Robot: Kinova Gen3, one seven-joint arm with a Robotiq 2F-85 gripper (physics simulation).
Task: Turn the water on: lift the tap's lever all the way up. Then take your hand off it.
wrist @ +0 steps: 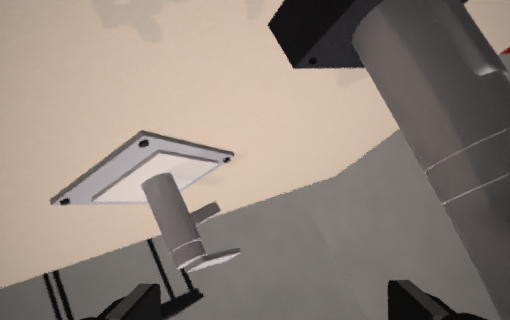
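Seen in the pictures: gripper, between the fingertips: (273, 307); arm's base, origin of its link: (396, 18).
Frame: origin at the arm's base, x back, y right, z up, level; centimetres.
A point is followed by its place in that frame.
The tap (172, 212) {x -37.3, y 5.5, z 1.2 cm} is left of centre in the wrist view, a grey cylinder standing out from a pale square plate (117, 167) {x -34.4, y 12.5, z -5.6 cm}. A short stub (206, 213) {x -40.9, y -2.9, z 1.6 cm} sticks out from its side. A thin flat piece at its outer end, which looks like the lever (217, 258) {x -39.6, y -0.2, z 9.2 cm}, points to the right in the view; how far up it is turned is hard to tell. My gripper (274, 296) {x -2.8, y 27.3, z 16.9 cm} is open, its fingertips wide apart at the bottom edge of the view. No part of the tap is between the fingers, and the lever shows above the left finger, apart from it.
A large grey cylindrical body (440, 125) {x -0.8, y 5.1, z 11.4 cm}, perhaps part of the arm, fills the right side, with a black block (320, 32) {x -4.1, y 6.9, z -1.0 cm} at its top end. Thin black bars (161, 270) show at the lower left, near the left finger. A small red tip (506, 51) shows at the right edge.
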